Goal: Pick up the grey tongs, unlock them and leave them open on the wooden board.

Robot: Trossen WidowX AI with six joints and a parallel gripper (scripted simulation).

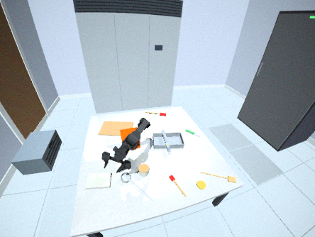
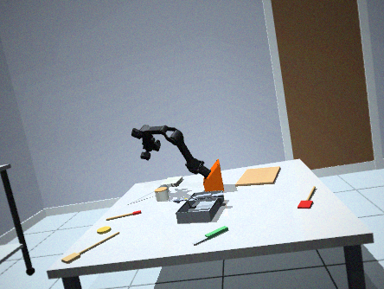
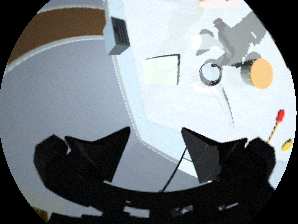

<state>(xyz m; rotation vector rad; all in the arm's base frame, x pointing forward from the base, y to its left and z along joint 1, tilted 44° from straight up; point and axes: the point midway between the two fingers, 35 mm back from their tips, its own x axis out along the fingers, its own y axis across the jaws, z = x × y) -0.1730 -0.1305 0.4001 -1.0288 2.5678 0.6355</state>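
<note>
Now: gripper tip 59 cm short of the dark grey roasting tin, 30 cm to the right of it and 23 cm above it. Round my gripper tip: white slab (24 cm below, 12 cm behind, 11 cm to the left); red-tipped stick (44 cm ahead, 25 cm below, 13 cm to the right); small cup (24 cm ahead, 22 cm below, 6 cm to the left).
</note>
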